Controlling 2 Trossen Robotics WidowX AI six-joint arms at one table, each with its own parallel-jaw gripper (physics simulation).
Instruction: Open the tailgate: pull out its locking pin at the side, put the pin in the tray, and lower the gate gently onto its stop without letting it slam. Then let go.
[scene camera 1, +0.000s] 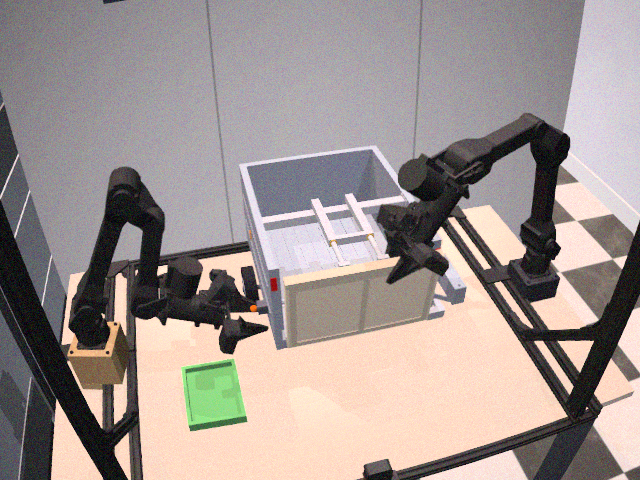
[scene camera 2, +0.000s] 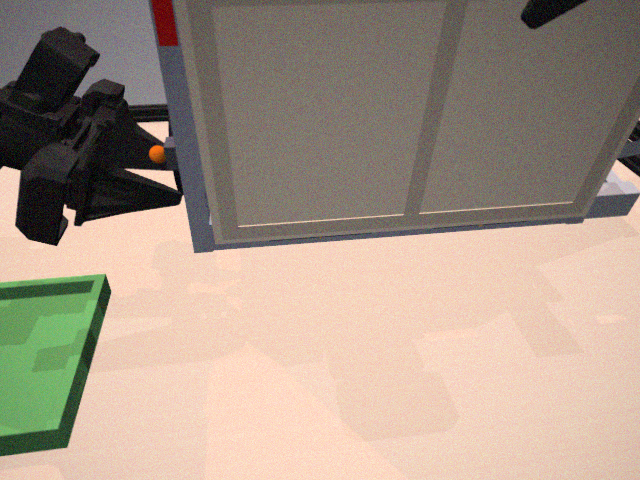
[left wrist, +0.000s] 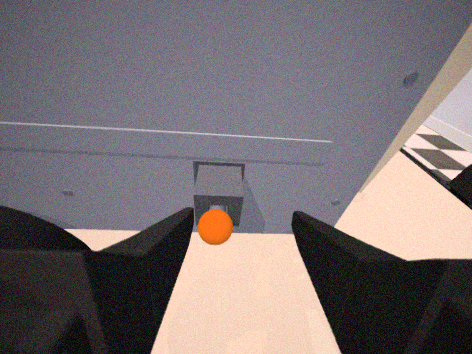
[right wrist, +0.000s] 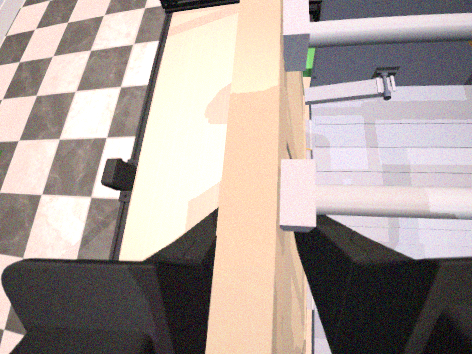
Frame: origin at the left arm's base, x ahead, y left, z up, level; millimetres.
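Seen in the pictures: left gripper, fingertip midpoint: (scene camera 1: 266, 318) (left wrist: 243, 216); right gripper, fingertip midpoint: (scene camera 1: 384, 278) (scene camera 2: 510, 21); left arm's base, link origin: (scene camera 1: 93, 338); right arm's base, link origin: (scene camera 1: 534, 268).
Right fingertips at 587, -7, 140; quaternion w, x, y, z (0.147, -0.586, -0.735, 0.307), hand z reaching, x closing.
Pixels of each thing's top centre, then the offset from my right fingertips to it, as dx, dy, dz. "spot": a spot on its surface instead.
- locking pin, top centre: (left wrist: 221, 163) (scene camera 2: 198, 144) (scene camera 1: 270, 303) -215, +84, -124
- green tray, top centre: (scene camera 2: 4, 346) (scene camera 1: 212, 390) -340, -60, -227
- grey trailer, surface spot: (left wrist: 200, 75) spot: -223, +91, -80
- white ladder-like frame, surface spot: (scene camera 1: 324, 222) spot: -100, +128, +39
- dark wheel, top centre: (scene camera 1: 248, 271) -268, +215, -145
The orange knob of the locking pin (scene camera 1: 253, 308) (scene camera 2: 156, 153) (left wrist: 215, 227) sits at the grey bracket on the trailer's side. My left gripper (scene camera 1: 261, 318) (left wrist: 243, 216) is open around it; in the left wrist view the knob shows between the fingertips, close to the left-hand one. The tailgate (scene camera 1: 361, 302) (scene camera 2: 325, 113) (right wrist: 250, 150) stands upright. My right gripper (scene camera 1: 392, 266) (right wrist: 261, 211) is shut on its top edge, one finger on each side. Part of the right gripper shows at the top of scene camera 2. The green tray (scene camera 1: 218, 423) (scene camera 2: 36, 441) holds no pin.
The grey trailer (scene camera 1: 273, 310) (left wrist: 200, 75) stands behind the gate. A white ladder-like frame (scene camera 1: 324, 222) lies in it, its two rails ending close behind the gate near my right fingers. A dark wheel (scene camera 1: 249, 281) is beside my left gripper. Black rails border the table.
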